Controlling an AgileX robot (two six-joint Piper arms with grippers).
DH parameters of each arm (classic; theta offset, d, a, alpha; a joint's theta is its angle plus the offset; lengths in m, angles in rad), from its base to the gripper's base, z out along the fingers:
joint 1: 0 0.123 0 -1.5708
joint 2: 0.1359 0 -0.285 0
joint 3: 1.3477 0 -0.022 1.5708
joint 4: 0 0.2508 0 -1.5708
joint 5: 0 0 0.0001 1.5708
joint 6: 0 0.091 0 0
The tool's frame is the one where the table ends.
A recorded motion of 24 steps. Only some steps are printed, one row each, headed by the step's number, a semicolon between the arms.
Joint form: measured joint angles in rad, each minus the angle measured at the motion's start. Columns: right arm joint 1, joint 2, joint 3, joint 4, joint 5, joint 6; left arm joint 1, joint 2, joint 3, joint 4, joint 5, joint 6.
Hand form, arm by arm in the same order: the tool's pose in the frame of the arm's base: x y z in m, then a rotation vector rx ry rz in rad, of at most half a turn. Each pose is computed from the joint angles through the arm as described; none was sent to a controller.
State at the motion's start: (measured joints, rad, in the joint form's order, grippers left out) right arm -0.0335 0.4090 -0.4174 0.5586 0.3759 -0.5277; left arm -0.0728 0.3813 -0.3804 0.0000 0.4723 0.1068
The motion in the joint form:
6: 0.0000 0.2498 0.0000 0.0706 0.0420 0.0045; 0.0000 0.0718 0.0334 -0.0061 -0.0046 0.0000
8: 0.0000 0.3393 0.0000 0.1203 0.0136 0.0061; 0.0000 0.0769 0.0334 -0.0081 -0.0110 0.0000
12: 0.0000 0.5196 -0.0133 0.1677 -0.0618 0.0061; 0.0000 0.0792 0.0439 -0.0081 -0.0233 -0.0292
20: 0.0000 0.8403 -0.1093 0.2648 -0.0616 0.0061; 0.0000 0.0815 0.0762 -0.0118 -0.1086 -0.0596
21: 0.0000 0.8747 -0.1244 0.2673 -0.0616 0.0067; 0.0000 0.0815 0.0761 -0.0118 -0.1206 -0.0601
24: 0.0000 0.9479 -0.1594 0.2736 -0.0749 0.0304; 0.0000 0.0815 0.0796 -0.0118 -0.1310 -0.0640
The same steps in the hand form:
6: 0.1298 0.0175 0.2673 -0.0479 2.0642 0.2681; 0.0943 -0.0071 0.2559 0.1806 2.0495 0.0149
8: 0.1438 0.0169 0.2578 0.0194 2.1210 0.3066; 0.0953 -0.0073 0.2560 0.1792 2.0483 0.0129
12: 0.1720 0.0130 0.2384 0.1226 2.2178 0.3099; 0.0958 -0.0073 0.2533 0.1492 2.0512 -0.0052
20: 0.2211 0.0133 0.2052 0.2718 2.4157 0.3875; 0.0985 -0.0076 0.2492 0.1119 2.0029 -0.0277
21: 0.2270 0.0132 0.2016 0.2804 2.4338 0.3893; 0.0989 -0.0076 0.2502 0.1107 1.9908 -0.0280
24: 0.2405 0.0120 0.1943 0.3314 2.4581 0.3924; 0.0992 -0.0076 0.2499 0.1063 1.9842 -0.0305

